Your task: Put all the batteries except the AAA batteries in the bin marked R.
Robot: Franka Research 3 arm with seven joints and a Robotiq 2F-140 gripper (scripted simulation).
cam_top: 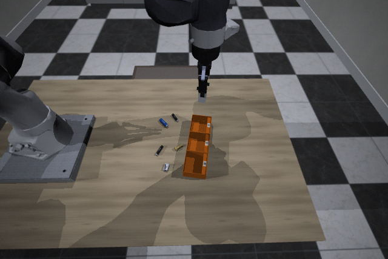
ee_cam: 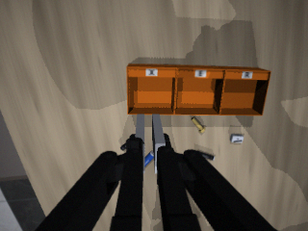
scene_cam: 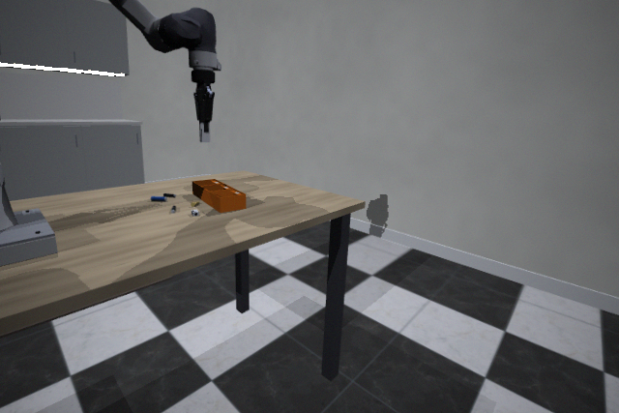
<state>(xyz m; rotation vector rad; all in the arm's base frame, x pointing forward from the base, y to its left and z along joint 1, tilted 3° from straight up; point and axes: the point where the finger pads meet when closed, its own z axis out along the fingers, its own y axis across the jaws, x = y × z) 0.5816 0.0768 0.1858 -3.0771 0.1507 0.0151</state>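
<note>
Now: the blue battery 21 cm below my hand, 16 cm behind it and 2 cm to the left of it. Also, from my hand: orange three-compartment bin row (20 cm below, 9 cm to the right, 1 cm behind); then thin black battery (22 cm below, 16 cm behind, 11 cm to the right); then yellow screw (21 cm below, 10 cm to the right, 9 cm behind).
</note>
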